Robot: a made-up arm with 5 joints. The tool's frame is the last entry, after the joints.
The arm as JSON. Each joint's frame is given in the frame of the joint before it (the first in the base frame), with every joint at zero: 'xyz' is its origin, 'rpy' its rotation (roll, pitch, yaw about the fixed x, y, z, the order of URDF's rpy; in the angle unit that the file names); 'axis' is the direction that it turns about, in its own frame. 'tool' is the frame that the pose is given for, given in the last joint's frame.
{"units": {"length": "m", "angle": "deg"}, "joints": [
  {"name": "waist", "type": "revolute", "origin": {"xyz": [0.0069, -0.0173, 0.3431], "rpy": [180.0, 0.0, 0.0]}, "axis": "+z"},
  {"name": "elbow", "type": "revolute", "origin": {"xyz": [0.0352, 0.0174, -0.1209], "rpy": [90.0, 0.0, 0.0]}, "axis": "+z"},
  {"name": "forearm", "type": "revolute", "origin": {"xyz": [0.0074, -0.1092, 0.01], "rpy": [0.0, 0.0, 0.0]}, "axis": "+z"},
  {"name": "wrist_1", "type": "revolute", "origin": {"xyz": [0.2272, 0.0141, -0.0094], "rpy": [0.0, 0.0, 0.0]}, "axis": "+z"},
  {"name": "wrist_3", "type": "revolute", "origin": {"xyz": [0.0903, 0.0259, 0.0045], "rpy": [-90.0, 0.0, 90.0]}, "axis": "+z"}
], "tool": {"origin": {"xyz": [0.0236, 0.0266, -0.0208], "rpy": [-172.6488, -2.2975, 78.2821]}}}
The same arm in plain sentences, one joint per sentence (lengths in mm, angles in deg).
The arm has five revolute joints in a row. What follows holds with every joint at zero, and every direction is one of the base frame's.
The first joint sits 6.9 mm along +x and 17.3 mm along -y and 343.1 mm along +z from the base frame's origin and rotates about -z.
The second joint sits 35.2 mm along +x and 17.4 mm along -y and 120.9 mm along +z from the first joint and rotates about +y.
The third joint sits 7.4 mm along +x and 10.0 mm along +y and 109.2 mm along +z from the second joint and rotates about +y.
The fourth joint sits 227.2 mm along +x and 9.4 mm along -y and 14.1 mm along -z from the third joint and rotates about +y.
The fifth joint sits 90.3 mm along +x and 4.5 mm along +y and 25.9 mm along -z from the fourth joint and rotates about -x.
The tool frame, which is the frame that the pose is given for, sits 20.8 mm along +x and 26.6 mm along -y and 23.6 mm along -z from the fifth joint; its axes are the base frame's turned by roll -83.13, pitch 11.71 and yaw -92.35 deg (as in URDF: about the fixed x, then y, then z).

